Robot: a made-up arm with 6 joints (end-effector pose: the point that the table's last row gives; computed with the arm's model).
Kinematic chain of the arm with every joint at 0, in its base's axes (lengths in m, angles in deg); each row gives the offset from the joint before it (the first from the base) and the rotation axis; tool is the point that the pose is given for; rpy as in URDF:
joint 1: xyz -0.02 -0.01 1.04 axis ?
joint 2: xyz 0.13 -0.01 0 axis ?
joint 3: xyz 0 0.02 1.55 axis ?
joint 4: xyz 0 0.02 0.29 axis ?
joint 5: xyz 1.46 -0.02 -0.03 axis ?
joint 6: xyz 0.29 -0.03 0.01 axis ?
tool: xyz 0 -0.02 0.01 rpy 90 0 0
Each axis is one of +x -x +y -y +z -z.
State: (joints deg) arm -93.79 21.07 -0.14 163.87 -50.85 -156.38
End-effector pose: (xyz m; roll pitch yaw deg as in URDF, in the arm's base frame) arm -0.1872 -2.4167 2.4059 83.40 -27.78 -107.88
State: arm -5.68 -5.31 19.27 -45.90 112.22 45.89
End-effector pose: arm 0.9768 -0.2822 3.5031 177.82 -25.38 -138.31
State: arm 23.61 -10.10 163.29 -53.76 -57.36 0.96
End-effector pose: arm -1.7255 -0.5361 2.6765 -16.30 -33.82 148.77
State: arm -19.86 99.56 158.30 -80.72 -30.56 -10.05
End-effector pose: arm 2.2841 -0.6512 2.3514 145.36 -43.91 24.29
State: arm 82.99 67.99 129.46 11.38 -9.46 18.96
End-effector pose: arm 0.2906 2.1499 3.2790 62.20 -52.15 79.96
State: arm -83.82 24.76 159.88 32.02 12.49 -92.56
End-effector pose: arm -0.1032 0.6829 3.4379 -24.38 -33.99 88.23
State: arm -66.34 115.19 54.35 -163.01 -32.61 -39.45
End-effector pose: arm 1.2232 -2.4691 -0.8944 -59.92 28.98 -55.97
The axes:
joint 1: +z
joint 2: +y
joint 3: -y
joint 4: -x
joint 5: -y
joint 6: -x

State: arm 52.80 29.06 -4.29 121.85 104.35 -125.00
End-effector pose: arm 1.0704 1.8738 1.7887 167.13 16.91 173.47
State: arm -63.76 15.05 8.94 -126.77 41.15 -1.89
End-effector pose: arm 0.8924 -2.0156 2.4875 -152.71 28.15 -100.48
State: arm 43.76 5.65 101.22 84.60 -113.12 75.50
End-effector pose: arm 0.0628 -0.3213 3.9217 20.50 22.48 -38.51
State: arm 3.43 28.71 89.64 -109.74 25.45 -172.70
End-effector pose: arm 1.4914 0.0342 4.0167 41.57 -45.95 -32.14
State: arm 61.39 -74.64 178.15 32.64 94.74 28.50
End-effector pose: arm -0.7273 -1.0655 -0.0540 70.82 9.75 94.44
